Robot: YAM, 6 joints.
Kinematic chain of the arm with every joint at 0, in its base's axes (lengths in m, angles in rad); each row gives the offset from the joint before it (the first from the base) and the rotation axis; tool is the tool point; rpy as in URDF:
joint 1: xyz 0 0 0.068 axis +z
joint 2: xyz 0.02 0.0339 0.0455 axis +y
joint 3: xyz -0.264 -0.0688 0 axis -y
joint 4: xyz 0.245 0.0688 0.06 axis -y
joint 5: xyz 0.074 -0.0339 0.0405 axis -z
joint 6: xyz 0.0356 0 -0.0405 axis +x
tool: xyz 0 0 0 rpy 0 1.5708 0
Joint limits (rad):
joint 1: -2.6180..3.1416
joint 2: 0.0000..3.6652
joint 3: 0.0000..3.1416
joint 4: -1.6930..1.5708
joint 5: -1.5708..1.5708
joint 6: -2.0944..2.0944
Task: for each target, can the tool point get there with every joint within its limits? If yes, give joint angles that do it. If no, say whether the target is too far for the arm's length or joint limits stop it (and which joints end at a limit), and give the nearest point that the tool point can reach.
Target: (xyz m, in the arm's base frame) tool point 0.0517 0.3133 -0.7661
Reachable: no: too far | nearest point 0.0459 0.2781 -0.3788 | short by 0.389 m
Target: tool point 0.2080 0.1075 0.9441
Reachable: no: too far | nearest point 0.1566 0.0809 0.7195 | short by 0.232 m
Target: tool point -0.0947 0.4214 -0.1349
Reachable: yes | joints 1.7366 2.9455 1.4158 0.9192 -0.7353 0.3891
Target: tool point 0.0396 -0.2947 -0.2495
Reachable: yes | joints -1.4656 3.2385 1.7002 -0.5471 -0.2395 -1.0327
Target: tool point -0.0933 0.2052 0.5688
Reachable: yes | joints -1.0517 0.8408 2.8245 -1.3823 -0.6221 -0.0399
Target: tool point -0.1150 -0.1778 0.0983
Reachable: yes | joints -2.0149 1.6383 0.5925 -0.5515 0.8810 -0.7379
